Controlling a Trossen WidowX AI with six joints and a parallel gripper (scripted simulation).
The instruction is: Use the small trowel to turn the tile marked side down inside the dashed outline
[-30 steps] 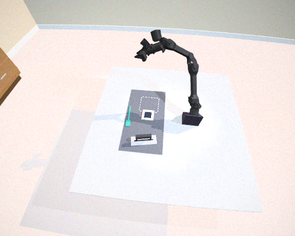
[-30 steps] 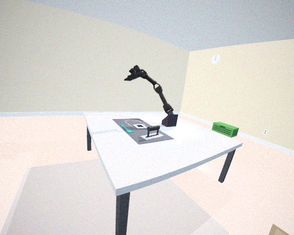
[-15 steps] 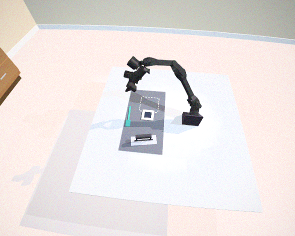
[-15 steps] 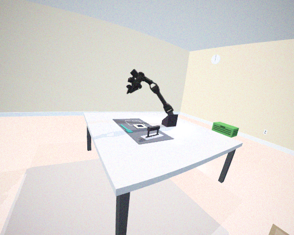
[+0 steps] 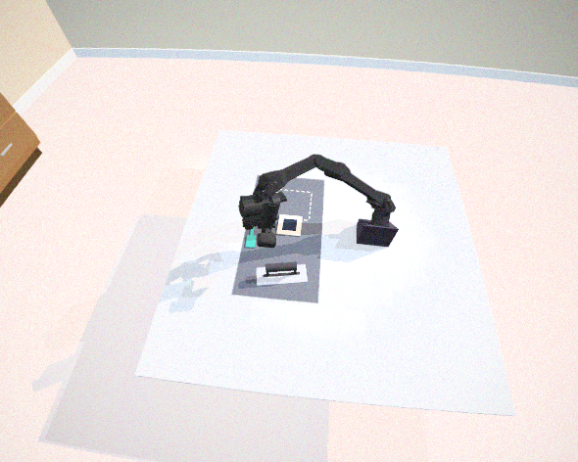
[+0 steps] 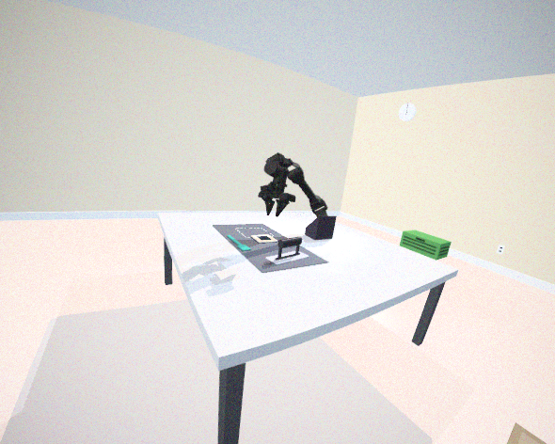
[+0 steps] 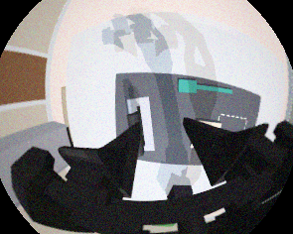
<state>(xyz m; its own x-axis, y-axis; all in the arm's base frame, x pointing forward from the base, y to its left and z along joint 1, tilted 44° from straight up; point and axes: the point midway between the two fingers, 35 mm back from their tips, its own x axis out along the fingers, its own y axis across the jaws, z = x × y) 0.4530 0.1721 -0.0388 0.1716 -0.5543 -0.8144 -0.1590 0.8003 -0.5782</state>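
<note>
My gripper tip is now 90 mm past the dark-handled trowel, 50 mm to the right of it and 140 mm above it. Round my gripper tip: tile 80 mm behind, 180 mm to the right, 170 mm below; then grey mat 60 mm behind, 160 mm to the right, 190 mm below; then teal tool 80 mm ahead, 140 mm to the right, 170 mm below.
</note>
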